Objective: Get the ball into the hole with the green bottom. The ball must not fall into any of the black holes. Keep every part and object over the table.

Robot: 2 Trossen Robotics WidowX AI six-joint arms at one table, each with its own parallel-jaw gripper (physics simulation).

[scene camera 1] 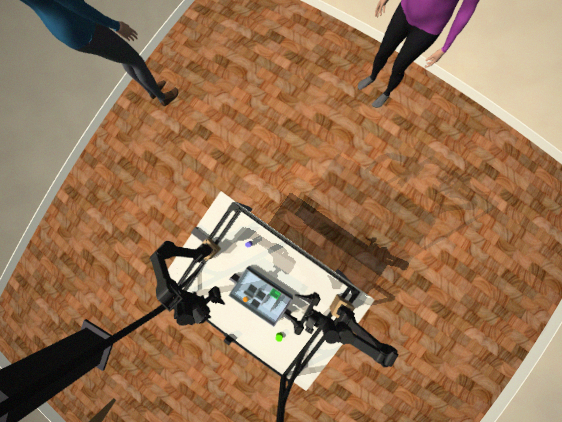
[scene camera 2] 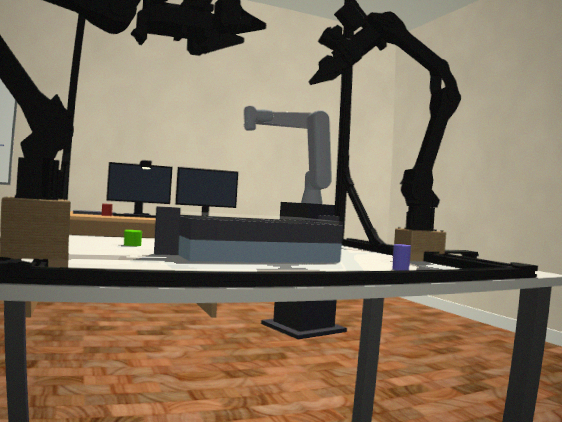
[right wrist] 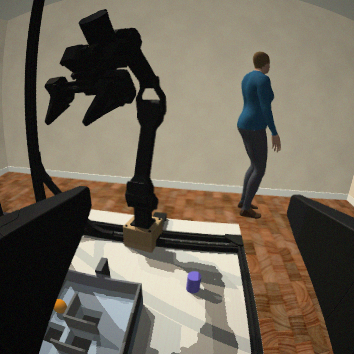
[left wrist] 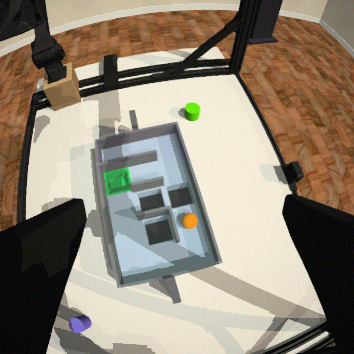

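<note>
The orange ball (scene camera 1: 245, 299) (left wrist: 189, 221) (right wrist: 60, 306) rests on the floor of the grey-walled maze tray (scene camera 1: 260, 314) (scene camera 2: 260, 231) (left wrist: 199, 193). In the left wrist view, a black hole (left wrist: 180, 196) lies above the ball. An inner wall separates it from the lower black hole (left wrist: 159, 231); another black hole (left wrist: 151, 201) is at upper left. The green-bottomed hole (scene camera 1: 275, 294) (left wrist: 117, 181) is by the tray's left wall. My left gripper (scene camera 1: 210, 307) (scene camera 2: 317, 60) (right wrist: 63, 123) is open, high above the table. My right gripper (scene camera 1: 291, 305) (scene camera 2: 254, 32) is open above the tray's other end.
Handles (left wrist: 133, 120) (left wrist: 172, 290) stick out from the tray's two short ends. A green cylinder (scene camera 1: 279, 337) (scene camera 2: 133, 238) (left wrist: 192, 111) and a purple cylinder (scene camera 1: 248, 244) (scene camera 2: 401, 257) (left wrist: 80, 323) (right wrist: 193, 282) stand on the table. A black frame borders the table.
</note>
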